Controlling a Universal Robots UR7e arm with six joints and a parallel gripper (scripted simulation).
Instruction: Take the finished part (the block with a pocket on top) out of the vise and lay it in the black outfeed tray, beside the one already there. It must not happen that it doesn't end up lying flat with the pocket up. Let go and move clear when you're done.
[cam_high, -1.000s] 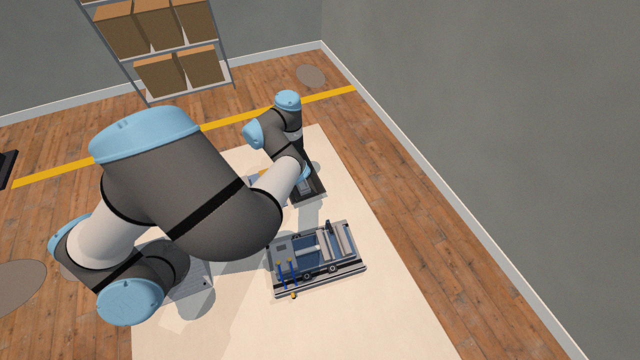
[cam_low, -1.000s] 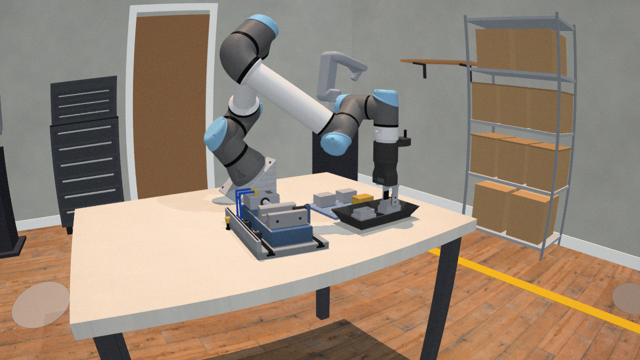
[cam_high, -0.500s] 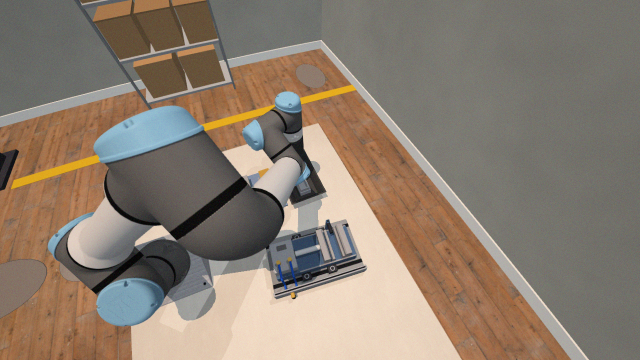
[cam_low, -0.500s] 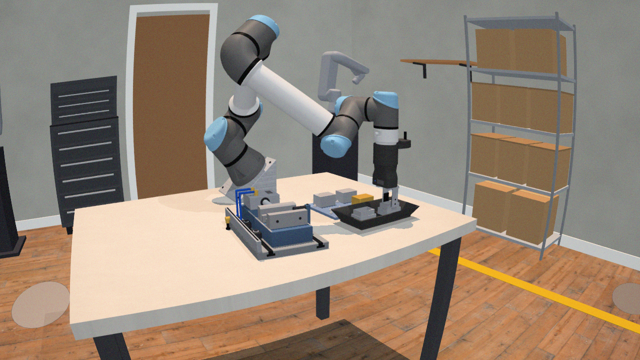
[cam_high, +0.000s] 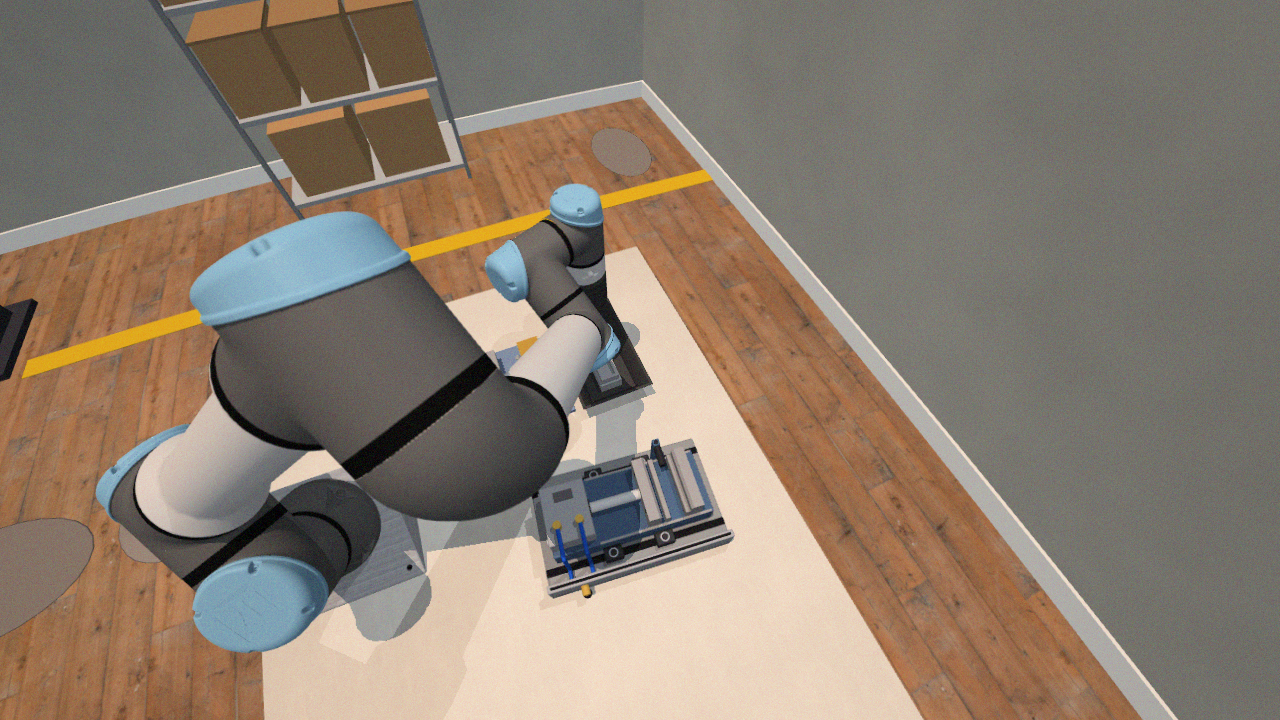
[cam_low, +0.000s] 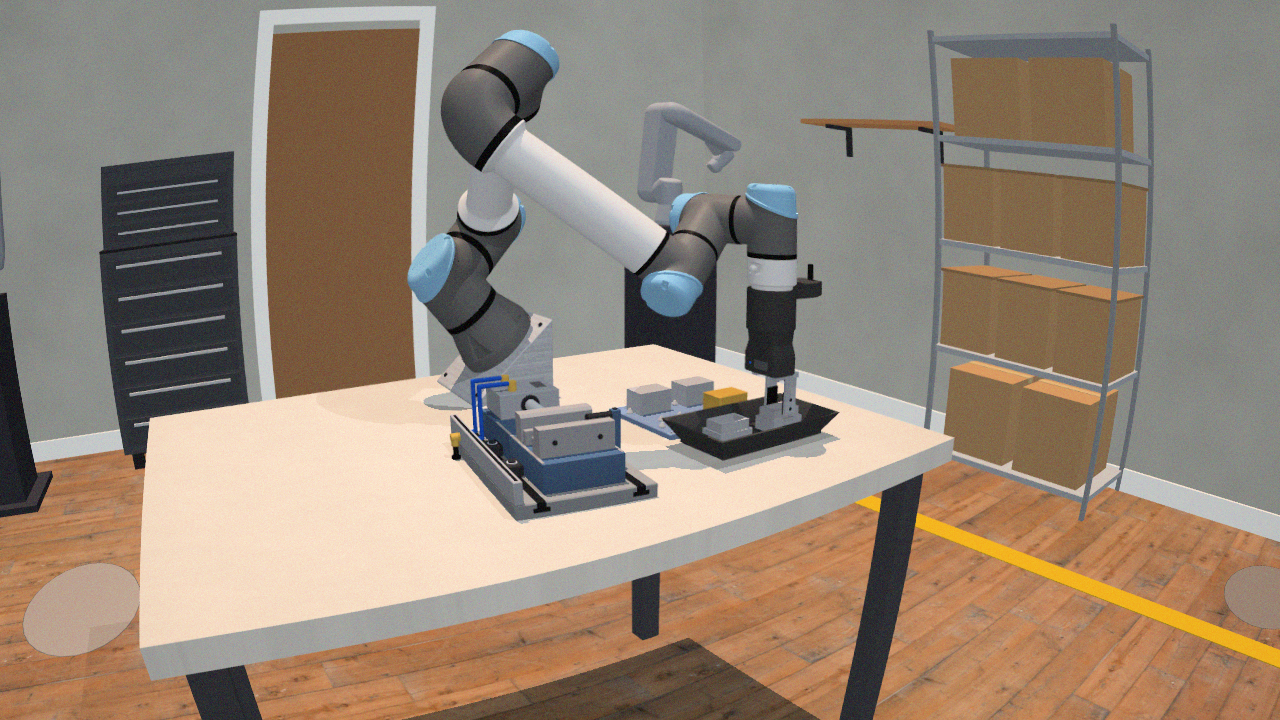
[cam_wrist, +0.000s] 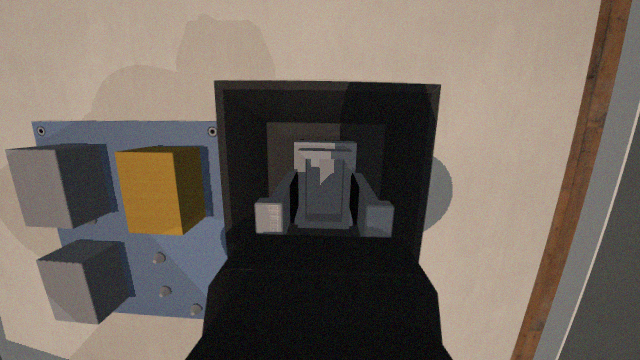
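My hand is 120 mm past the yellow block, 30 mm above it and 10 mm to the left of it. From my hand the other things lie so: grey actuator box: 350 mm to the right, 160 mm behind, 20 mm above.
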